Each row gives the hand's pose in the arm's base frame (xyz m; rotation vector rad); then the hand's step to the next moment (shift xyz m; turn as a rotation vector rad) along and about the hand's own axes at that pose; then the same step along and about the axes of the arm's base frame.
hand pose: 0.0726 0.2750 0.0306 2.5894 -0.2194 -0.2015
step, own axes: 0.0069 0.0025 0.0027 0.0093 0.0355 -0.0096
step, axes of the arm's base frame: 0.0059 -0.0048 -0.0017 0.0067 -0.0271 0.0256
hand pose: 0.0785 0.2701 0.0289 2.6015 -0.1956 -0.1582
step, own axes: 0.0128 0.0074 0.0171 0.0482 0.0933 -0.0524
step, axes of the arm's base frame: 0.0092 -0.0169 -0.0118 0.0451 -0.0620 0.0889
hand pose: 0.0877 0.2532 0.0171 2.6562 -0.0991 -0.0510
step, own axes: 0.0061 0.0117 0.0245 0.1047 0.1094 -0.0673
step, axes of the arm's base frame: 0.0041 -0.0222 -0.0163 0.1012 -0.0737 0.1085
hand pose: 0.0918 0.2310 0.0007 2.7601 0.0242 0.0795
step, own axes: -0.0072 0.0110 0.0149 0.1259 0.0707 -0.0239
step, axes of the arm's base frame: -0.0062 -0.0159 -0.0101 0.1247 -0.0533 0.0550
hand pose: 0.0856 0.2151 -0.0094 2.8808 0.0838 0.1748
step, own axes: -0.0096 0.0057 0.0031 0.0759 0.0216 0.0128
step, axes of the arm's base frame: -0.0089 -0.0070 -0.0026 0.0777 -0.0186 0.0017
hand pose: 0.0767 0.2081 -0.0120 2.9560 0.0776 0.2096
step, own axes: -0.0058 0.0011 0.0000 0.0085 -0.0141 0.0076
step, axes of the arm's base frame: -0.0057 -0.0015 -0.0006 0.0089 0.0131 -0.0088
